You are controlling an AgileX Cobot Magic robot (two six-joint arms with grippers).
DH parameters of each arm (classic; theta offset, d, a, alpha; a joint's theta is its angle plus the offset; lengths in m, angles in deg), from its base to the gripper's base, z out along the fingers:
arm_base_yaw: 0 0.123 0 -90
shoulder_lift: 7.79 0 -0.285 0
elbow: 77.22 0 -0.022 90
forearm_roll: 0 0.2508 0 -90
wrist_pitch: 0 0 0.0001 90
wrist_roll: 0 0.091 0 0
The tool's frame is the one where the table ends.
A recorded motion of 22 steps. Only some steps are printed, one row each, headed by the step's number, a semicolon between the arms.
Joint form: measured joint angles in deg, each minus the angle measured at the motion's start. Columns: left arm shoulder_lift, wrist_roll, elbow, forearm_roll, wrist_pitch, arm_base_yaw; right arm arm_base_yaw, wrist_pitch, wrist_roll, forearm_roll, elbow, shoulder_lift.
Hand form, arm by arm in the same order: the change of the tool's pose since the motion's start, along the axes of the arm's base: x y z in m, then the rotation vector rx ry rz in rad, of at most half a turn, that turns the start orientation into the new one. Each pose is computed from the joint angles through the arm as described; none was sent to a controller.
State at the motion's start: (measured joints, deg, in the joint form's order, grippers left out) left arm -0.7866 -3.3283 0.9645 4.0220 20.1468 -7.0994; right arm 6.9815 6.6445 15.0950 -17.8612 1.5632 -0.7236
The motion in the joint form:
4: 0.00 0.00 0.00 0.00 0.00 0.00; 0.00 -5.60 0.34 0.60 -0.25 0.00
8: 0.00 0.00 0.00 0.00 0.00 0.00; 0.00 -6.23 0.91 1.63 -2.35 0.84
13: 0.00 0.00 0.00 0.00 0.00 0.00; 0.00 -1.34 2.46 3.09 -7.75 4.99
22: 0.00 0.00 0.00 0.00 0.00 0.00; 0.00 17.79 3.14 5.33 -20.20 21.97
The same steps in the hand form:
4: 0.0000 0.0000 0.0000 0.0000 0.0000 0.0000; -0.0005 0.0027 0.0099 0.0259 -0.0952 0.0303
8: 0.0000 0.0000 0.0000 0.0000 0.0000 0.0000; -0.0012 0.0029 0.0225 0.0571 -0.1246 0.0346
13: 0.0000 0.0000 0.0000 0.0000 0.0000 0.0000; 0.0018 0.0013 0.0427 0.1040 -0.0596 0.0116
22: 0.0000 0.0000 0.0000 0.0000 0.0000 0.0000; 0.0286 -0.0015 0.0658 0.1098 0.3426 -0.0873

